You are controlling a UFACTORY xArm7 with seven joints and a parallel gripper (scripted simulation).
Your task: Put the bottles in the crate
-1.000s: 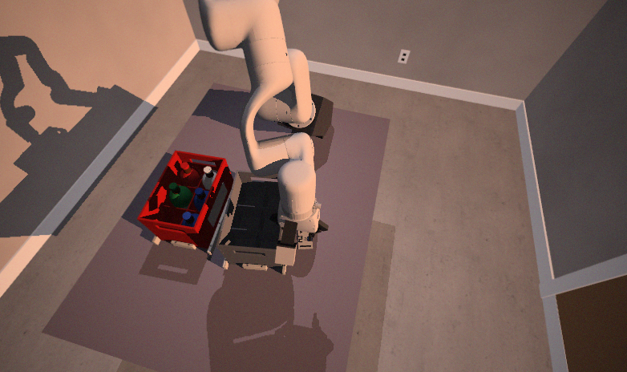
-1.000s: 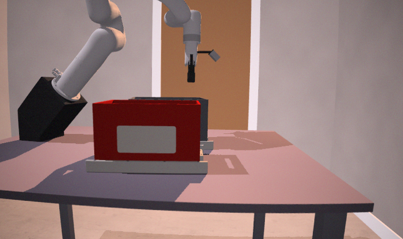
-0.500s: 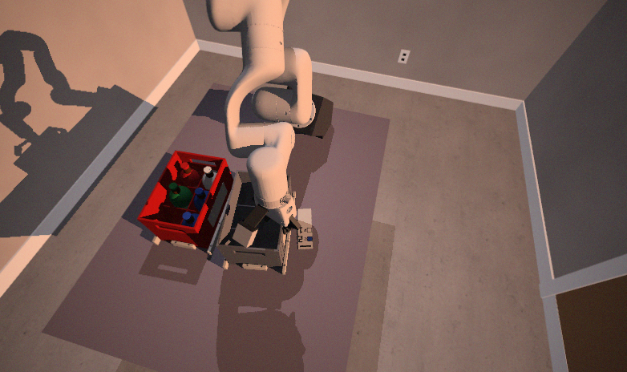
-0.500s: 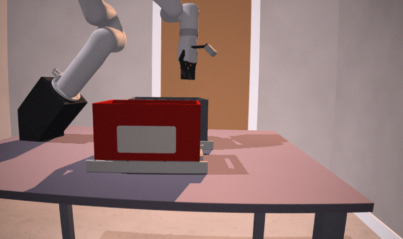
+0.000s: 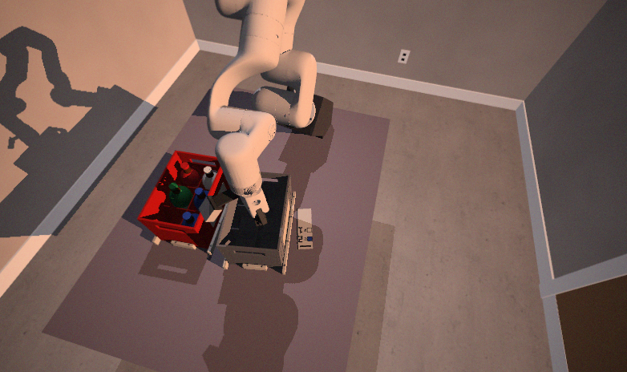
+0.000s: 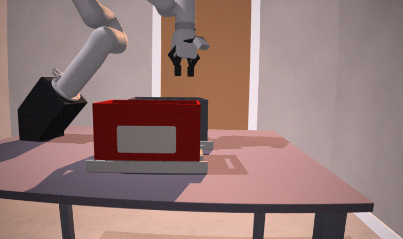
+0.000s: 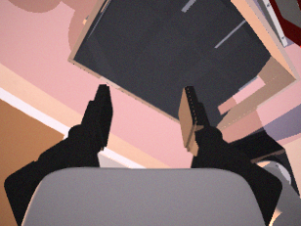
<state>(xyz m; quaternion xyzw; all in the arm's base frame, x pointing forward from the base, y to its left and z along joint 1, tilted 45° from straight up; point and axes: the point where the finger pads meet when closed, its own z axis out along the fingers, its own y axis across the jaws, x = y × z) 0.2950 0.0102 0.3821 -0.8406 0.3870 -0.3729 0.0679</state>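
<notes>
My gripper is now 12 cm past the red crate, 27 cm to the left of it and 19 cm above it. From my hand the other things lie so: pick list: 8 cm behind, 13 cm to the left, 27 cm below; then white bottle: 20 cm behind, 22 cm to the right, 19 cm below; then grey crate: 6 cm behind, 2 cm to the right, 19 cm below.
</notes>
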